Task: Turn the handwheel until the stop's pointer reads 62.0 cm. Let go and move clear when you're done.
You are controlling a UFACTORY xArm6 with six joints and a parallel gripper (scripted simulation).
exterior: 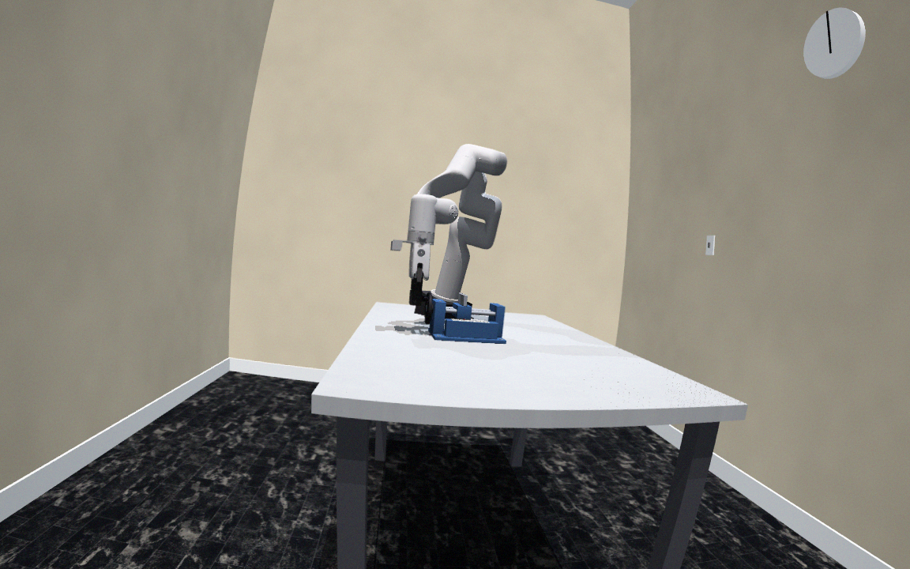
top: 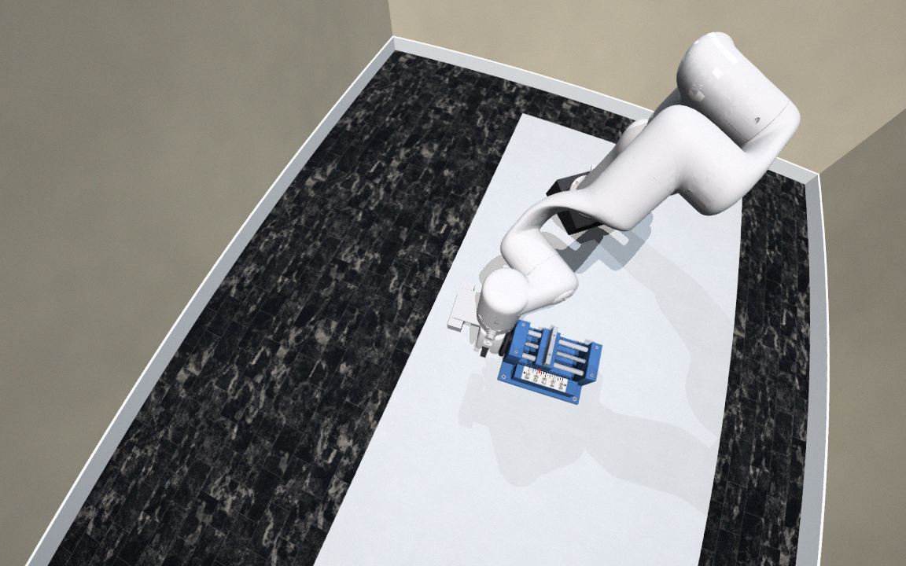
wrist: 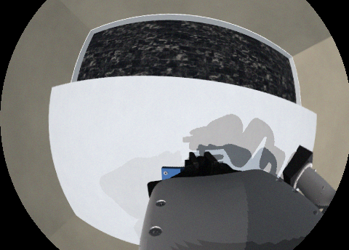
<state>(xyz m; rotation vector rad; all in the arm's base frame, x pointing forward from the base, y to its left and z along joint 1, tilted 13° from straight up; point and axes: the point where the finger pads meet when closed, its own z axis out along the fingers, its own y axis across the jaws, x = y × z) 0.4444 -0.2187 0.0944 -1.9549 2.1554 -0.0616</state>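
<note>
My gripper is now 20 mm to the right of the handwheel and 10 mm above it. The rest, counted from my hand: stop (140 mm to the left, 10 mm below, 10 mm ahead).
</note>
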